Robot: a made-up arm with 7 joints.
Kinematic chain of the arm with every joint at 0, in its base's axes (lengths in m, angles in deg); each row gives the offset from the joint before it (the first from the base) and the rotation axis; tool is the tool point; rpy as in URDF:
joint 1: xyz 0 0 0.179 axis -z
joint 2: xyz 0 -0.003 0.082 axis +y
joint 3: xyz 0 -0.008 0.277 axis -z
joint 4: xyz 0 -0.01 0.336 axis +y
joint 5: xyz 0 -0.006 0.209 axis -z
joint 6: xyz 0 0 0.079 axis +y
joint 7: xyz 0 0 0.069 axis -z
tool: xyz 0 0 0 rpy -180 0 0
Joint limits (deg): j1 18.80..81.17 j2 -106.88..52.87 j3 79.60..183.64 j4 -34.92..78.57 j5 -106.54..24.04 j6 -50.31..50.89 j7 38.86..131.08
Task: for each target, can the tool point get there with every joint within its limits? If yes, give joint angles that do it. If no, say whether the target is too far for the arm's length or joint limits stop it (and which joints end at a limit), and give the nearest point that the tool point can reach.
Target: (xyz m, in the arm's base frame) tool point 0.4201 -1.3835 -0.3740
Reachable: no: too far | nearest point 0.2391 -0.7876 0.5903 | short by 1.148 m
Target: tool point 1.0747 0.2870 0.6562
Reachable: no: too far | nearest point 0.7678 -0.0438 0.7168 | short by 0.455 m
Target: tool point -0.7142 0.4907 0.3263
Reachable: yes | joints 45.46 -69.56 145.69 48.33 -17.29 29.67 93.24
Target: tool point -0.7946 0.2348 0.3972
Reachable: yes | joints 39.28 -80.80 88.44 58.51 -40.31 26.51 63.70
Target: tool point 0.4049 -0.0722 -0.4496
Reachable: no: joint limits stop it (at a limit: joint 1, joint 2, joint 3, joint 4, joint 5, joint 6) | nearest point -0.0305 0.5087 -0.2394 | short by 0.756 m
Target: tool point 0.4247 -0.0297 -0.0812
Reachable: no: joint limits stop it (at a limit: joint 1, joint 2, joint 3, joint 4, joint 5, joint 6) | nearest point -0.0305 0.5087 -0.2394 | short by 0.723 m
